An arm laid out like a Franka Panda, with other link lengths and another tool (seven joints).
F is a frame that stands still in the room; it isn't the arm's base.
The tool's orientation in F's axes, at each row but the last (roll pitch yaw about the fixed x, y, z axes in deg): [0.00 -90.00 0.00]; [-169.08 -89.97 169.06]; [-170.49 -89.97 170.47]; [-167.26 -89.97 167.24]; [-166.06 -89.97 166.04]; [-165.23 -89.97 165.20]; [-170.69 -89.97 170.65]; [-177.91 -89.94 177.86]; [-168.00 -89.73 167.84]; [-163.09 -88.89 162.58]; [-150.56 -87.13 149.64]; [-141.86 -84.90 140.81]
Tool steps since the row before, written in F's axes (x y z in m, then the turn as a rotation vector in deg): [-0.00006 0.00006 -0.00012 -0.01 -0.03 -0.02]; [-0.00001 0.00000 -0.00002 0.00 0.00 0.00]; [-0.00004 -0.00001 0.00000 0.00 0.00 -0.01]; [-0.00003 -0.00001 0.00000 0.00 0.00 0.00]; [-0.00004 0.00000 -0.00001 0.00 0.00 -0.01]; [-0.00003 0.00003 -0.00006 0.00 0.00 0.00]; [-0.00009 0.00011 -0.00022 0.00 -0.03 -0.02]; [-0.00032 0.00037 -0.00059 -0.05 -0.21 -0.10]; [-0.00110 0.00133 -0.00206 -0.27 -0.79 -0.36]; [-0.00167 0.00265 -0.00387 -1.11 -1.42 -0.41]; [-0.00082 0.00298 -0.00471 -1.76 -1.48 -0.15]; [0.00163 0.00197 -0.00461 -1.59 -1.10 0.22]
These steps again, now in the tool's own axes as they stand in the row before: [-0.00012 0.00006 0.00006 -0.02 -0.03 0.01]; [-0.00002 0.00000 0.00001 0.00 0.00 0.00]; [0.00000 -0.00001 0.00004 -0.01 0.00 0.00]; [0.00000 -0.00001 0.00003 0.00 0.00 0.00]; [-0.00001 0.00000 0.00004 -0.01 0.00 0.00]; [-0.00006 0.00003 0.00003 0.00 0.00 0.00]; [-0.00022 0.00011 0.00009 -0.02 -0.03 0.00]; [-0.00059 0.00037 0.00032 -0.10 -0.21 0.05]; [-0.00205 0.00133 0.00111 -0.36 -0.79 0.27]; [-0.00382 0.00266 0.00176 -0.40 -1.43 1.10]; [-0.00459 0.00308 0.00107 -0.11 -1.50 1.74]; [-0.00459 0.00225 -0.00127 0.27 -1.14 1.55]
